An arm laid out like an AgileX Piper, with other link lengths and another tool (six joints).
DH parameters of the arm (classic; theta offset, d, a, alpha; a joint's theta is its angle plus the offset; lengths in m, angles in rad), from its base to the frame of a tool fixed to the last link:
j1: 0 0.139 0 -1.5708
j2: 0.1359 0 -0.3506 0
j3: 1.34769 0 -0.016 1.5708
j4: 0 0.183 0 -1.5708
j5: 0 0 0 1.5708
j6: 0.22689 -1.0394 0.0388 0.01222
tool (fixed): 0 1.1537 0 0
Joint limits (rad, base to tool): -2.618..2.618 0..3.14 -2.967..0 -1.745..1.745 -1.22..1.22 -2.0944..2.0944
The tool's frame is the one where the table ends.
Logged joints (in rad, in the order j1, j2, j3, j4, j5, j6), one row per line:
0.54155, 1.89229, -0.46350, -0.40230, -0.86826, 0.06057
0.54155, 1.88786, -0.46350, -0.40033, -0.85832, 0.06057
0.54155, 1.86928, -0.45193, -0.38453, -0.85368, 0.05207
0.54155, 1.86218, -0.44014, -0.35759, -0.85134, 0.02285
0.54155, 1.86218, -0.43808, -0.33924, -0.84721, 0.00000
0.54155, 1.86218, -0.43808, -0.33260, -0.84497, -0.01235
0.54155, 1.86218, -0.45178, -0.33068, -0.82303, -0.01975
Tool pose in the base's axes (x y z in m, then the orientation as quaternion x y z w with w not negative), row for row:
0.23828, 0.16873, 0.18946, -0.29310, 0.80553, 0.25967, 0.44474
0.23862, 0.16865, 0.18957, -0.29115, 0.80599, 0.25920, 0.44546
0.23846, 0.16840, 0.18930, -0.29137, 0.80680, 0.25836, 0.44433
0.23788, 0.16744, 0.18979, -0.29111, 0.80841, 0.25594, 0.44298
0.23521, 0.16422, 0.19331, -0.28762, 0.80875, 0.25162, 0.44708
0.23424, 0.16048, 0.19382, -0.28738, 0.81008, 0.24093, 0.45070
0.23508, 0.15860, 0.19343, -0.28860, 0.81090, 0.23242, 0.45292
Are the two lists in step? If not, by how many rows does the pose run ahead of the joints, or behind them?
The pose runs 2 rows behind the joints: the pose in row i belongs to the joints in row i - 2.
